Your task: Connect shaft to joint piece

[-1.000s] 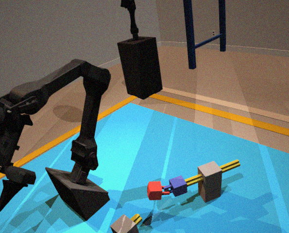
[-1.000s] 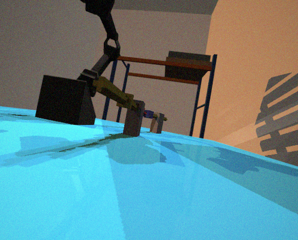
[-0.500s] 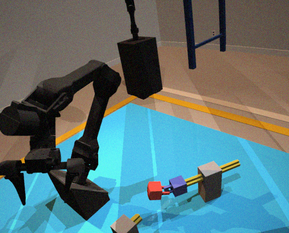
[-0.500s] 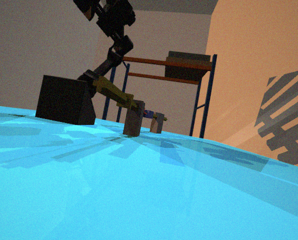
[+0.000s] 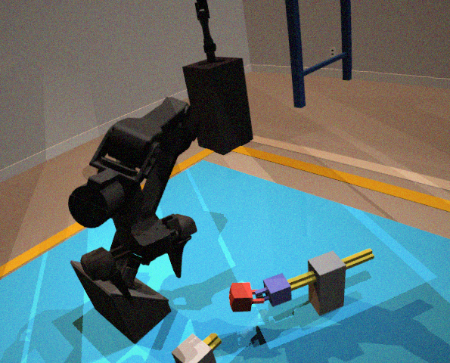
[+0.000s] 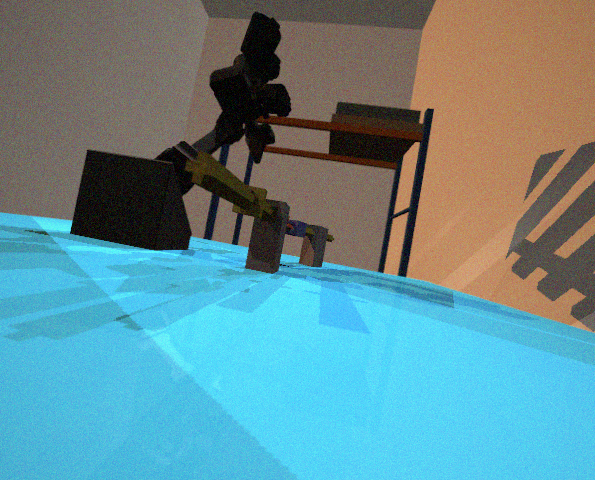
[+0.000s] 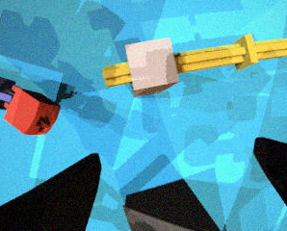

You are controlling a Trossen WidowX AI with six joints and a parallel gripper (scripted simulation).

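My gripper tip is now 40 mm short of the red square joint piece, 150 mm to the right of it and 110 mm above it.
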